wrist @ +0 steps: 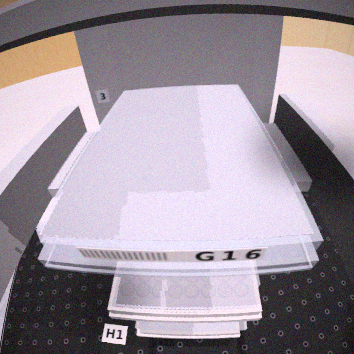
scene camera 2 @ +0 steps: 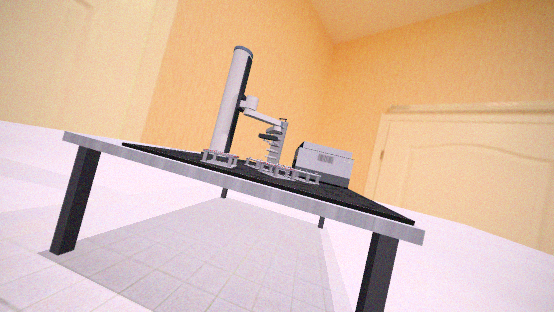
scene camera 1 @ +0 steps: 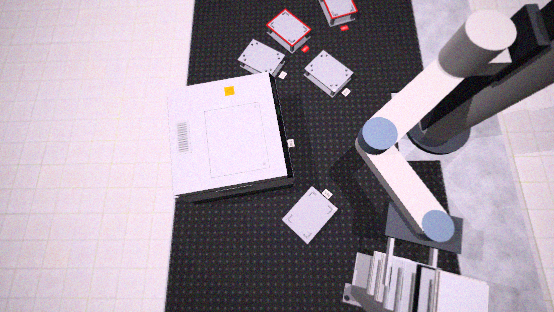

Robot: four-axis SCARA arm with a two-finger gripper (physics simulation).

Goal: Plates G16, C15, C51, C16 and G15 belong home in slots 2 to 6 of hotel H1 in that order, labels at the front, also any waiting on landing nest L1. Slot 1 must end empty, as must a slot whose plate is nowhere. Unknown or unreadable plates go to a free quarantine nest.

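Pixels of known places: gripper, between the fingertips: [wrist: 176, 114] [scene camera 2: 274, 143]; arm's base, origin of its link: [scene camera 1: 435, 125].
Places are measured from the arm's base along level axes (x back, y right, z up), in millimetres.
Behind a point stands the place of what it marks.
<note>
Plate G16 [wrist: 165, 165] {x -292, y -513, z 267 mm} lies level in the wrist view, its barcode label at the near, front edge. My gripper [scene camera 1: 411, 262] [wrist: 176, 114] {x -304, y -550, z 269 mm} is shut on it, one finger along each long side. It is at hotel H1 [scene camera 1: 462, 292] [scene camera 2: 284, 142] {x -394, y -597, z 307 mm} [wrist: 175, 55] {x -317, y -604, z 288 mm}, whose grey back panel bears a "3" tag [wrist: 102, 96] {x -260, y -618, z 263 mm} left of the plate's far end. I cannot tell whether the plate rests on its shelf. Below it, a plate with round wells [wrist: 185, 292] {x -291, y -492, z 196 mm} shows, its label unreadable, and edges of something lower. An H1 tag [wrist: 115, 334] {x -196, y -514, z 13 mm} stands at lower left.
A white instrument box [scene camera 1: 225, 140] {x -788, y -137, z 263 mm} [scene camera 2: 325, 162] {x -828, y 68, z 154 mm} stands on the black mat [scene camera 1: 225, 270] {x -829, y -542, z 13 mm}. Beyond it are two grey nests [scene camera 1: 261, 56] {x -702, y 305, z 63 mm} [scene camera 1: 329, 71] {x -421, y 222, z 62 mm} and two red-rimmed nests [scene camera 1: 288, 27] {x -585, y 447, z 63 mm} [scene camera 1: 340, 7] {x -353, y 542, z 63 mm}. A flat grey nest [scene camera 1: 310, 215] {x -522, y -355, z 63 mm} lies nearer the hotel. Nest tags are too small to read.
</note>
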